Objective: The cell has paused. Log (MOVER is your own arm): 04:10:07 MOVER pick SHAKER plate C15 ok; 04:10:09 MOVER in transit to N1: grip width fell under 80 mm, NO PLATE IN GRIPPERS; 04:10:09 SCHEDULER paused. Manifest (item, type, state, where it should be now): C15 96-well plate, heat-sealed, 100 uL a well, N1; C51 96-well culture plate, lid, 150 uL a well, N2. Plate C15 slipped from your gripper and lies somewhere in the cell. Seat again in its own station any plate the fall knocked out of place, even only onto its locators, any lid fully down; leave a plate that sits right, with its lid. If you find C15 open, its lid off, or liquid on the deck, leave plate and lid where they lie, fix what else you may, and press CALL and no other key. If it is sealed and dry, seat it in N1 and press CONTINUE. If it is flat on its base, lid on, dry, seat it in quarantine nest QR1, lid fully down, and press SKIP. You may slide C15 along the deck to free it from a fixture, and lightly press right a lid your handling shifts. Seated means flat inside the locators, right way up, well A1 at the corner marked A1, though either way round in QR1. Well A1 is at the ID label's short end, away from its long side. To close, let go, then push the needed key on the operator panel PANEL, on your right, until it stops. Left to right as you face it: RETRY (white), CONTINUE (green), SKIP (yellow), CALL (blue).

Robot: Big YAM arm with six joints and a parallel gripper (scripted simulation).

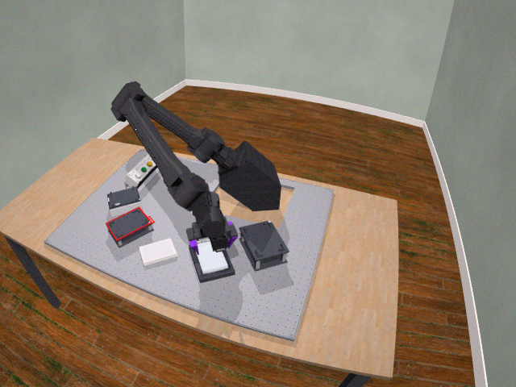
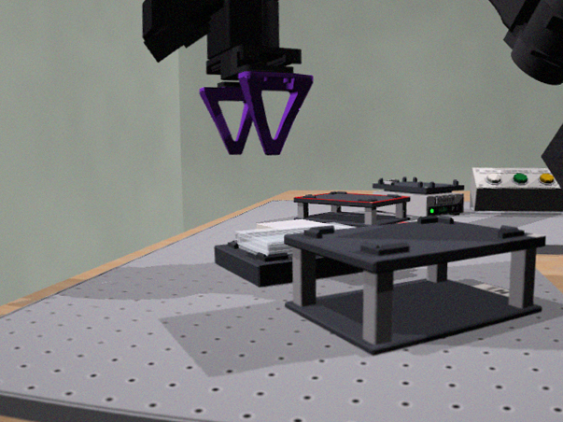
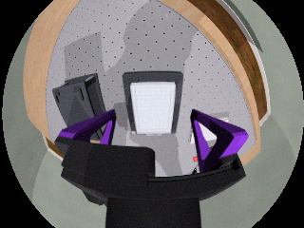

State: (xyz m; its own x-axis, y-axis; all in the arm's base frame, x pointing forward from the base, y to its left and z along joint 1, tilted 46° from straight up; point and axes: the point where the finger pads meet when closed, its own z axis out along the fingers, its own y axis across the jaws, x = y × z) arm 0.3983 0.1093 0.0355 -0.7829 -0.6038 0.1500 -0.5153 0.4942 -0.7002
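My hand is 3 cm past the white plate, 23 cm to the left of it and 12 cm above it. From my hand the other things lie so: red-edged nest 10 cm behind, 39 cm to the right, 9 cm below; clear lid 5 cm behind, 3 cm to the right, 9 cm below; white key 37 cm behind, 49 cm to the right, 6 cm below.
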